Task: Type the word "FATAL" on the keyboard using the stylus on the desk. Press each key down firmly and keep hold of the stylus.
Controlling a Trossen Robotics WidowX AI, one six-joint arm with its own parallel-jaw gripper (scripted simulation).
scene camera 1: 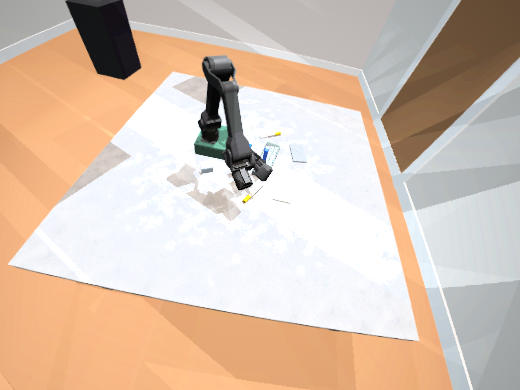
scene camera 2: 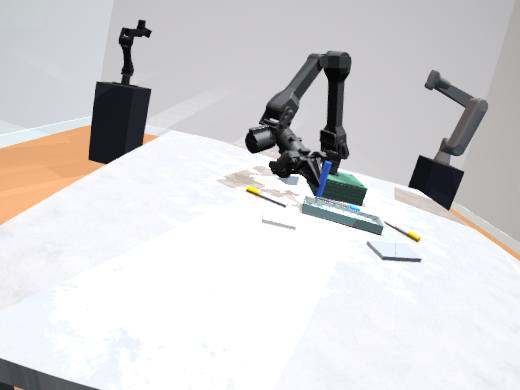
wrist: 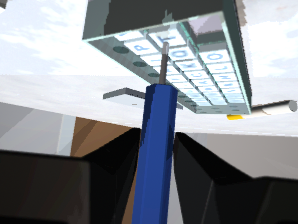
Labels:
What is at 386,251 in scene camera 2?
A grey pad.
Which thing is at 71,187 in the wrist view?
The gripper.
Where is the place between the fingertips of the gripper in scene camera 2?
321,186

